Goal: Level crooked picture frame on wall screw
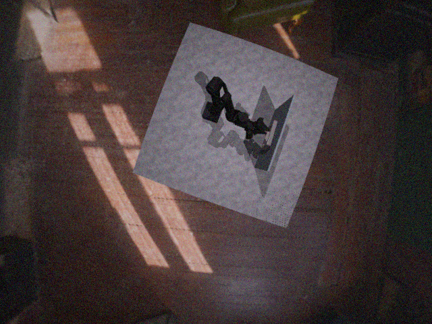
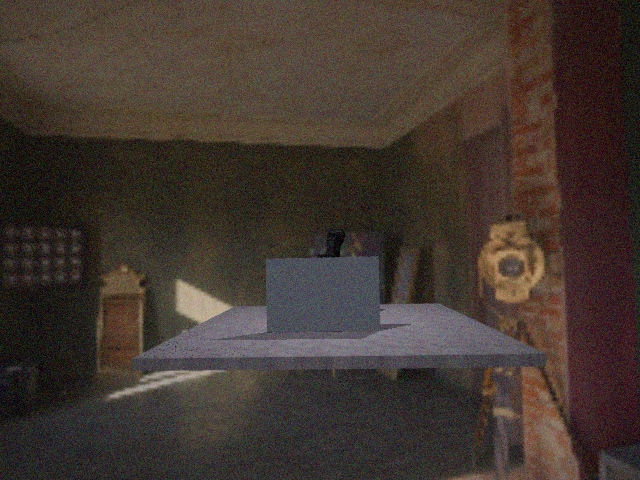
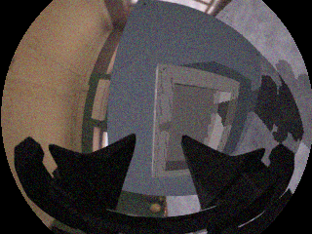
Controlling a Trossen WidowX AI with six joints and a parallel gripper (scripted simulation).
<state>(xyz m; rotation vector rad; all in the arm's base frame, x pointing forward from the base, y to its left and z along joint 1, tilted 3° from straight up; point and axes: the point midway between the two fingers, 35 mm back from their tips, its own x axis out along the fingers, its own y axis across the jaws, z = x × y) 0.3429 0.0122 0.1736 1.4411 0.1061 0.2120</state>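
Now: the picture frame 4 cm ahead of my gripper tip and 6 cm below it. The rest, counted from my gripper tip: wall panel (4 cm ahead, 1 cm to the left, 7 cm below).
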